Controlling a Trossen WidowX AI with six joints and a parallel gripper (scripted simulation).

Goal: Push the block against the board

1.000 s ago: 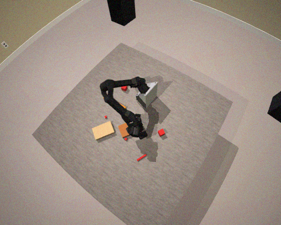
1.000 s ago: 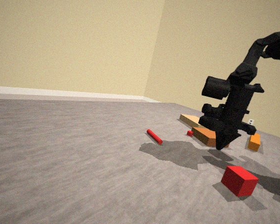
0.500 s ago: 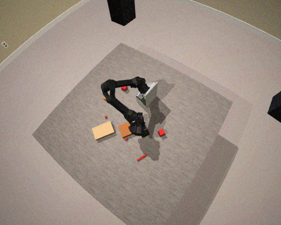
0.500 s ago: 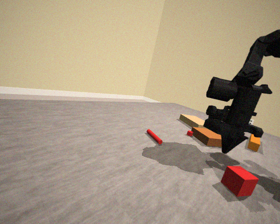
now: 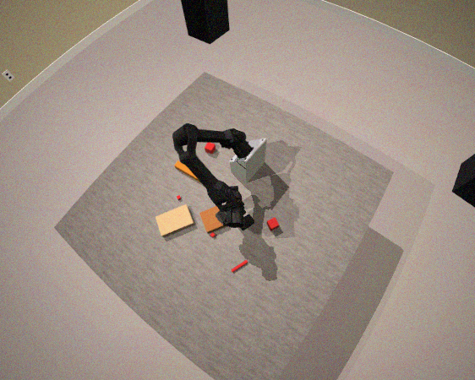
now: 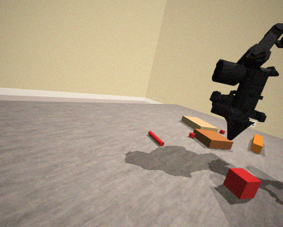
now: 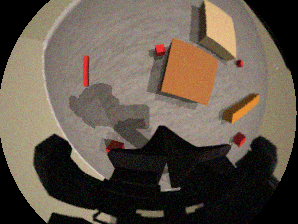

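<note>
Now: gripper tip 80 mm to the left of the square block, 70 mm short of it and 40 mm above it. Round my gripper tip: red stick: 170 mm ahead, 140 mm to the left, 50 mm below; then thin orange bar: 310 mm to the right, 50 mm behind, 40 mm below; then tan flat slab: 220 mm to the right, 190 mm ahead, 40 mm below.
</note>
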